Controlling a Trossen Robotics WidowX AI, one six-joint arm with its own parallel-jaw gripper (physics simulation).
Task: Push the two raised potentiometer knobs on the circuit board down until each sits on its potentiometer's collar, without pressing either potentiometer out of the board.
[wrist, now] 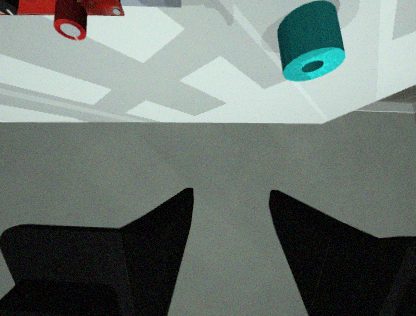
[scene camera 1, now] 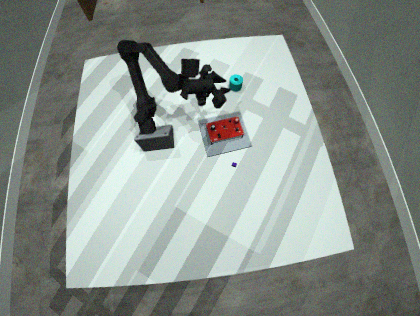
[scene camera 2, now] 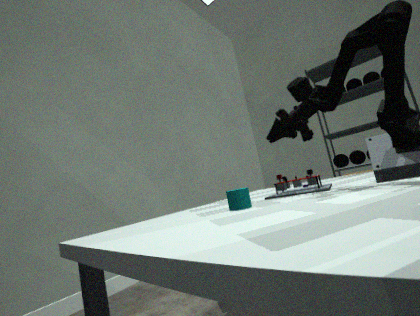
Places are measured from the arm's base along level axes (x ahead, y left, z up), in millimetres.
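Where they show: gripper, between the fingertips: (wrist: 231,196) (scene camera 1: 228,85) (scene camera 2: 268,140); arm's base, origin of its link: (scene camera 1: 148,131) (scene camera 2: 408,144).
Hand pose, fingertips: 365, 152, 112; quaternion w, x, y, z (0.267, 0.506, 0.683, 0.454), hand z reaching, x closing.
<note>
Things, the pixels of their top centre, and the offset from my fingertips, as dx, dy, dz. Level surfaces: height alone.
- red circuit board, height of its surface: dz -157
- red knob, centre of its top: (wrist: 70,30) (scene camera 2: 278,174) (scene camera 1: 236,119) +42, -97, -125
- dark knob with a pale top, centre of its top: (scene camera 1: 213,126) -69, -128, -128
- dark cap, centre of its top: (scene camera 2: 309,169) -69, -128, -128
- white table, height of its surface: dz -206
- small purple cube, centre of its top: (scene camera 1: 234,164) +24, -291, -191
The red circuit board (scene camera 1: 226,134) (scene camera 2: 303,179) (wrist: 102,7) stands on legs over a grey plate (scene camera 1: 230,148) (scene camera 2: 295,193). A red knob (scene camera 1: 236,120) (scene camera 2: 279,177) (wrist: 70,22) stands up near one board end. A dark knob with a pale top (scene camera 1: 213,127) stands near the other end; in scene camera 2 it shows as a dark cap (scene camera 2: 310,172). The gaps between knobs and collars are too small to judge. My gripper (scene camera 1: 227,85) (scene camera 2: 268,138) (wrist: 231,196) is partly open and empty. It hangs above the table, beyond the board in scene camera 1, touching neither knob.
A teal cylinder with a hole in its top (scene camera 1: 236,85) (scene camera 2: 239,199) (wrist: 310,37) stands on the white table (scene camera 1: 150,240) (scene camera 2: 165,244), beyond the plate in scene camera 1. A small purple cube (scene camera 1: 234,164) lies on the plate's other side. A shelf rack (scene camera 2: 352,131) stands behind the arm.
</note>
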